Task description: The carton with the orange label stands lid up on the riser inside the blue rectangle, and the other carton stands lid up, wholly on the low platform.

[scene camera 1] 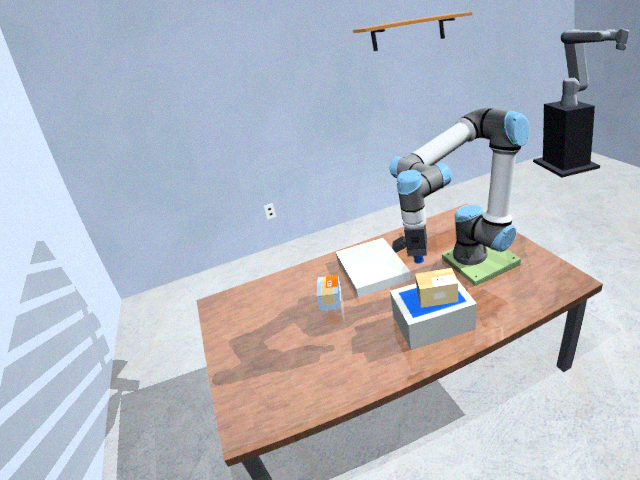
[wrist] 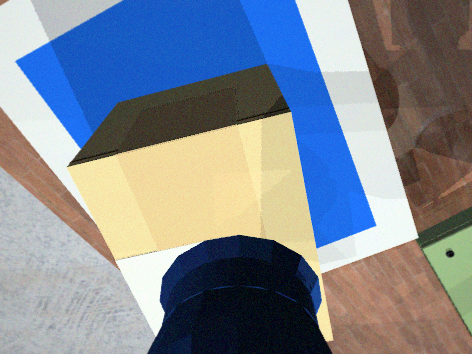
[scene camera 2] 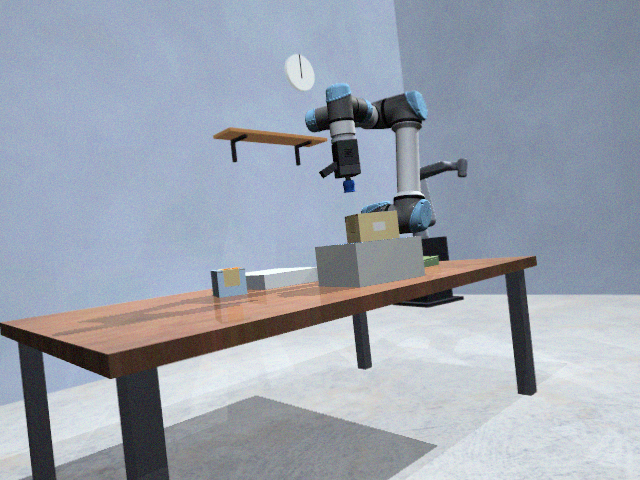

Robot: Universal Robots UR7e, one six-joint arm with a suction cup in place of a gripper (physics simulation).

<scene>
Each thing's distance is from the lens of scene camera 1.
carton with orange label (scene camera 1: pixel 328 288): 1.68 m
grey riser (scene camera 1: pixel 420 326): 1.42 m
The marked spots on the carton with orange label and the grey riser are 0.45 m apart.
</scene>
